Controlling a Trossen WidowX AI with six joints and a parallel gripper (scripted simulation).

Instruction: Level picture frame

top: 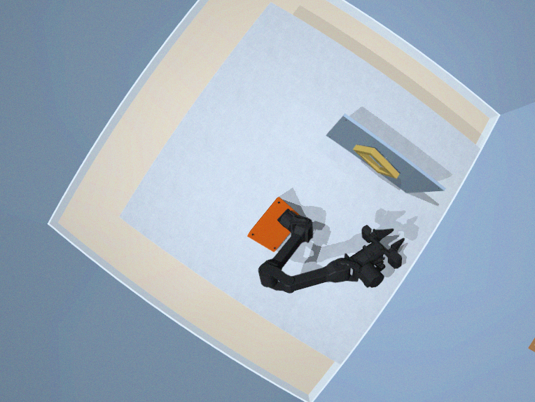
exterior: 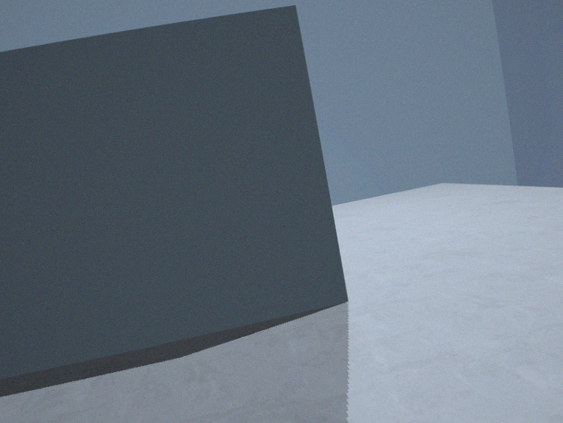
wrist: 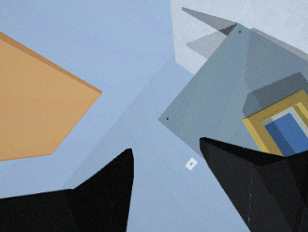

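Now: gripper tip 210 mm to the right of the picture frame, 190 mm short of it and 150 mm above it. Round my gripper tip: grey wall panel: 200 mm to the left, 200 mm ahead, 170 mm below.
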